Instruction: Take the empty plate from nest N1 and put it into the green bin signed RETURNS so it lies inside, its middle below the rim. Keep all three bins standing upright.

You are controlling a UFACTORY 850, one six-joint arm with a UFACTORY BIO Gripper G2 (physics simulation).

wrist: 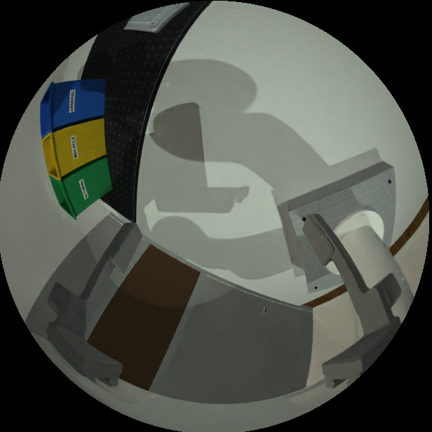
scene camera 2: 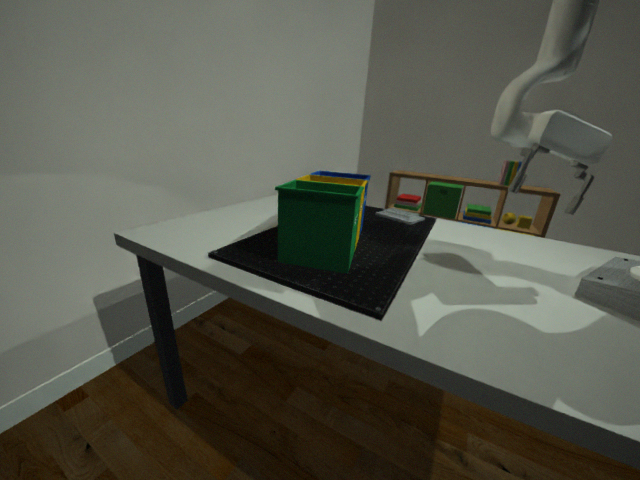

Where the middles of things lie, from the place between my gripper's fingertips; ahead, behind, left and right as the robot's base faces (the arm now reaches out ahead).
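You'd find my gripper 50 cm short of the yellow bin [wrist: 64, 150] and 6 cm to the right of it, and it's 9 cm above it too. Then there's the green bin [scene camera 2: 317, 222], which from my hand is 47 cm ahead and 19 cm to the left, and 9 cm below.
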